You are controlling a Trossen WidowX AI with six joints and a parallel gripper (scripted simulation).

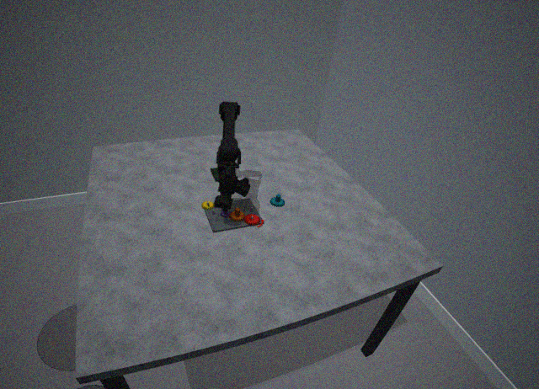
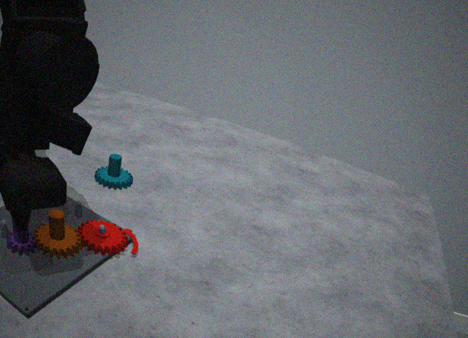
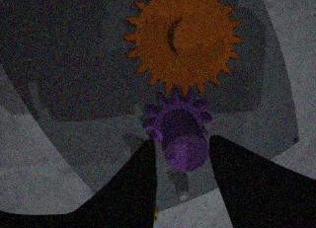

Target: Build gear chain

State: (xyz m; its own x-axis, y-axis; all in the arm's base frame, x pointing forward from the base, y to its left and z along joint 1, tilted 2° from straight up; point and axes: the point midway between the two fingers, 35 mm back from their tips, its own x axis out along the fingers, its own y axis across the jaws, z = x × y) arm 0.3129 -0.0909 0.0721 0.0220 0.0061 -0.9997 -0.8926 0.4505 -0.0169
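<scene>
The purple gear is 20 mm below my gripper tip. Round my gripper tip: red gear (60 mm ahead, 90 mm to the left, 20 mm below); then orange gear (30 mm ahead, 40 mm to the left, 20 mm below); then yellow gear (70 mm behind, 50 mm to the right, 20 mm below).
</scene>
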